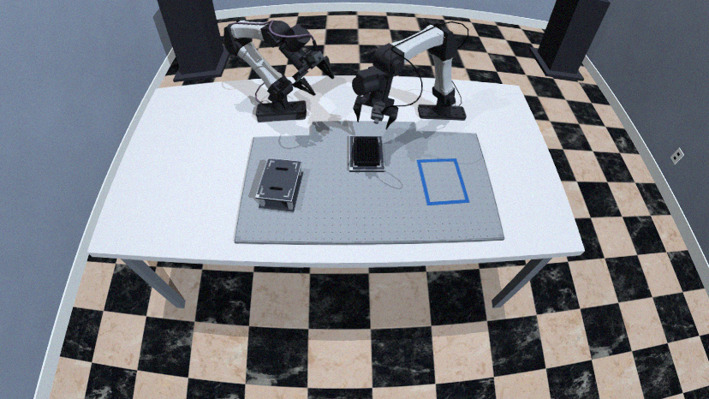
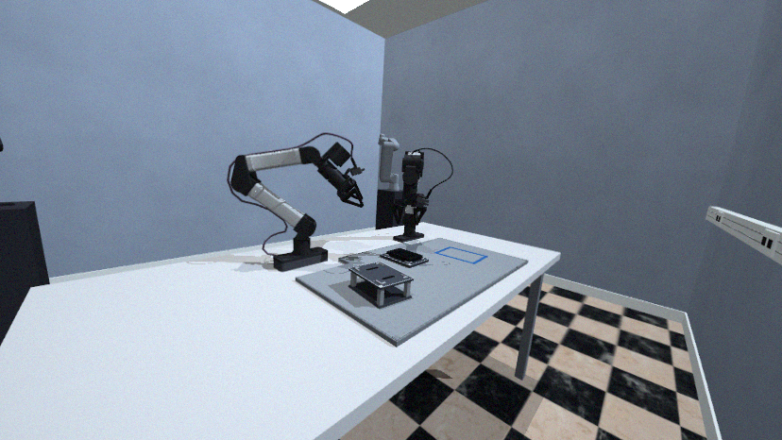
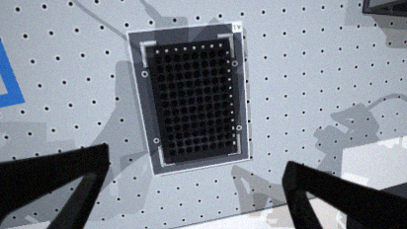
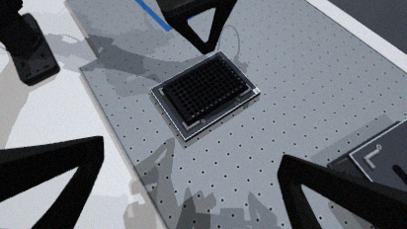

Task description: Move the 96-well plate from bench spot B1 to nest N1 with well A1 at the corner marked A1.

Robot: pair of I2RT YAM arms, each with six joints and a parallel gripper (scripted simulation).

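Note:
Now: right hand 21 cm above the 96-well plate, 15 cm to the right of it and 11 cm short of it.

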